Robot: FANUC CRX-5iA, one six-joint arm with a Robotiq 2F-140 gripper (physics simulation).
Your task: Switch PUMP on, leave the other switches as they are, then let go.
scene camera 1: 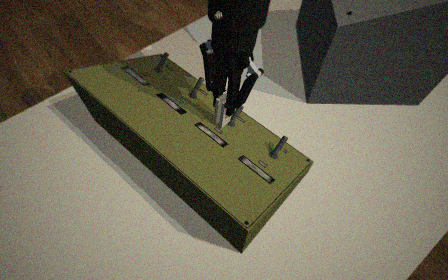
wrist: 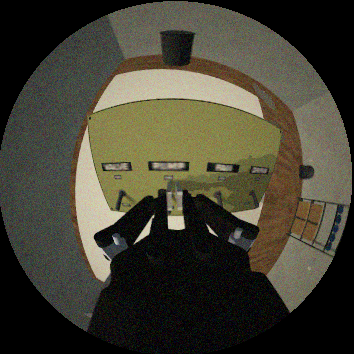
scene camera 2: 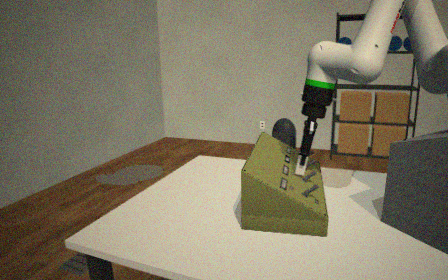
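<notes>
Olive sloped switch panel in sight. My gripper too, including in the wrist view and scene camera 2.
</notes>
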